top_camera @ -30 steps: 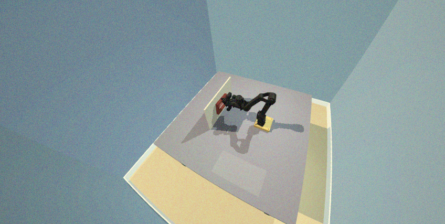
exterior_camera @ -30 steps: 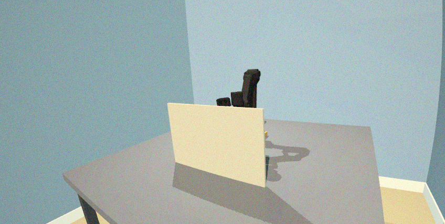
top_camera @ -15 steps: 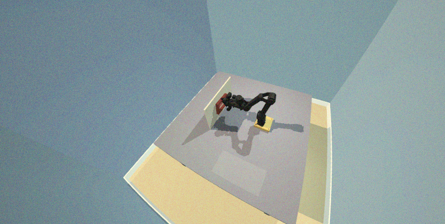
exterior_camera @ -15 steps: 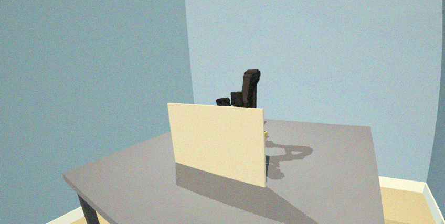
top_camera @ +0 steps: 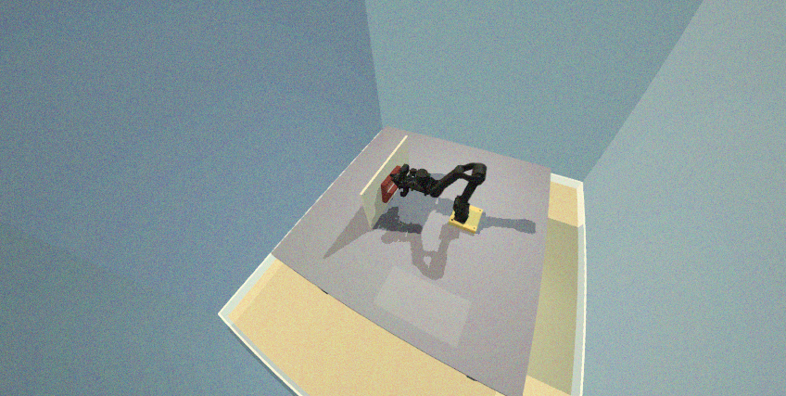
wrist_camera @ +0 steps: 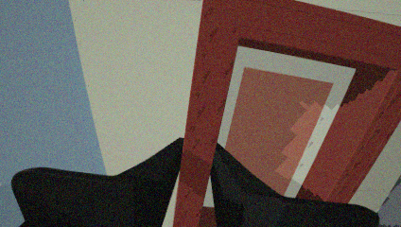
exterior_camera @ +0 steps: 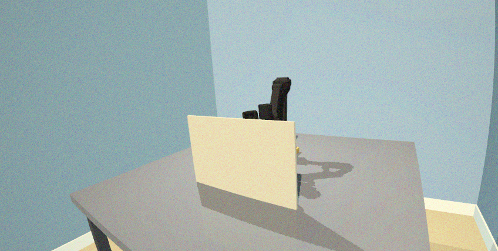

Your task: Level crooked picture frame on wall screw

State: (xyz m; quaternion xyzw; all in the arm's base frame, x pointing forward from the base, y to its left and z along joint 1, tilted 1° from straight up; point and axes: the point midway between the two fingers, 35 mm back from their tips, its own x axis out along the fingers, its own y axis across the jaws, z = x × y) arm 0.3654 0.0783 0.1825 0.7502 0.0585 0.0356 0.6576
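The dark red picture frame is 1 cm to the left of my gripper tip and 5 cm below it. The rest, counted from my gripper tip: cream wall panel 2 cm ahead, 1 cm to the right, 6 cm below.
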